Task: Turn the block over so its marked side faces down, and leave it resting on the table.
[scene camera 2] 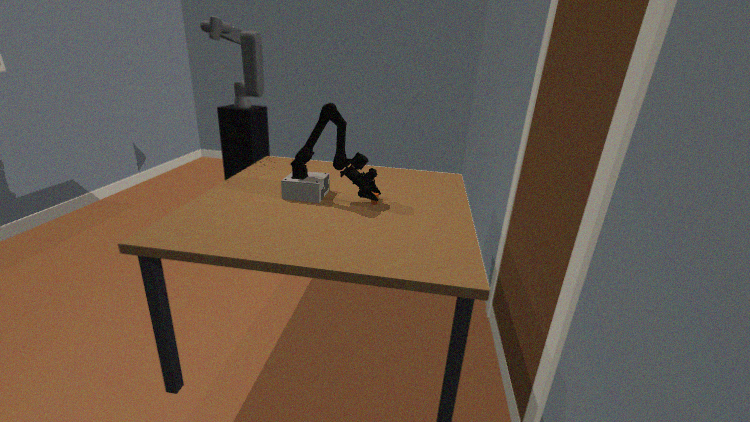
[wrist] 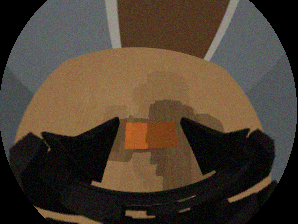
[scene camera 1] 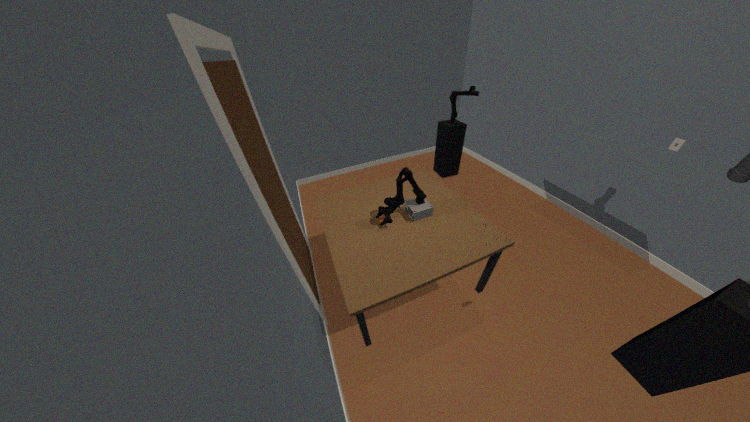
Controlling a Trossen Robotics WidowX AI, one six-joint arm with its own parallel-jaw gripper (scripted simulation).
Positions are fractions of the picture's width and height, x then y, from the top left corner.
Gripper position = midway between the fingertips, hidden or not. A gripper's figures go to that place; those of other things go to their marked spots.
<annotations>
My gripper (wrist: 0.51, 0.54): 0.10 m from the lens. An orange block (wrist: 0.49, 0.60) is 0.08 m from the lens.
</annotations>
